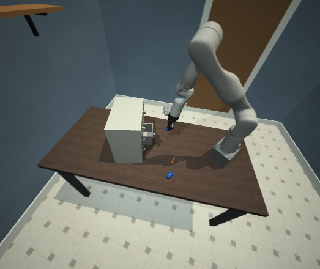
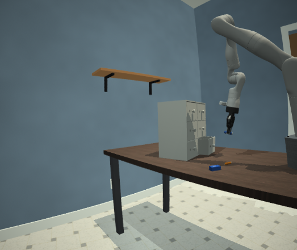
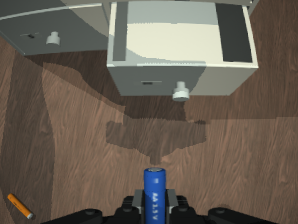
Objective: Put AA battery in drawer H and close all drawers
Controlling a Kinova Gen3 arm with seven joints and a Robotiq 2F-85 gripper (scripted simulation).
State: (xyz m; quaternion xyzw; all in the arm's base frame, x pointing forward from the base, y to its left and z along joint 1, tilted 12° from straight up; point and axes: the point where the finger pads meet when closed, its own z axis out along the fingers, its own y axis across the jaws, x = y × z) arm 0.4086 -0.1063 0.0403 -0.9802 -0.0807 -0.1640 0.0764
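Right now my hand is 200 mm short of the drawer marked H, 10 mm to the right of it and 120 mm above it. From my hand the other things lie so: blue block 60 mm behind, 290 mm to the left, 140 mm below; orange AA battery 70 mm behind, 180 mm to the left, 150 mm below.
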